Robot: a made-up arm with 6 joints.
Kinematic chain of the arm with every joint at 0, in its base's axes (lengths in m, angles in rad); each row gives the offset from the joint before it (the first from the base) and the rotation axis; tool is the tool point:
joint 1: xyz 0 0 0.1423 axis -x
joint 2: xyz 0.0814 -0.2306 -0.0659 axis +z
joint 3: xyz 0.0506 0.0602 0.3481 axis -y
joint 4: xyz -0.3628 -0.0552 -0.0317 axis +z
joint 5: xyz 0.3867 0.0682 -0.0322 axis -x
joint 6: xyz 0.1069 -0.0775 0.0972 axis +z
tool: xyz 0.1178 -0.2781 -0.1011
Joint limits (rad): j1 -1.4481..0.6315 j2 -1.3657..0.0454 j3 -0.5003..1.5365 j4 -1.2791..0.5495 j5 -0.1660..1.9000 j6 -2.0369..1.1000
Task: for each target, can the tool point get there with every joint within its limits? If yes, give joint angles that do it. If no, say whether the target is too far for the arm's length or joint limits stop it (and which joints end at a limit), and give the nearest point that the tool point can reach.
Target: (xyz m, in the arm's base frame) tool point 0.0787 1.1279 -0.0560
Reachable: no: joint limits stop it (at a limit: joint 1, joint 3, joint 4, joint 5) | nearest point 0.0803 0.5113 0.3295 | short by 0.727 m
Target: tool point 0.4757 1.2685 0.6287
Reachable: no: joint limits stop it (at a limit: joint 1, joint 4, joint 5) | nearest point 0.2794 0.5241 0.4269 | short by 0.796 m
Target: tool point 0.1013 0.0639 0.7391
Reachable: yes | joints 0.3477 -0.5786 0.8422 0.3810 1.0455 -0.3003
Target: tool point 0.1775 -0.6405 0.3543
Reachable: yes | joints -0.5668 -1.1815 0.3868 0.3999 0.6572 -0.1652
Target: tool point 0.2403 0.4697 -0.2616
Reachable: no: joint limits stop it (at a limit: joint 1, joint 2, joint 4, joint 5) | nearest point 0.2096 0.1427 -0.4157 | short by 0.363 m
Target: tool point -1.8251 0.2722 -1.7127
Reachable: no: too far | nearest point -0.5144 -0.0563 -0.5797 | short by 1.763 m
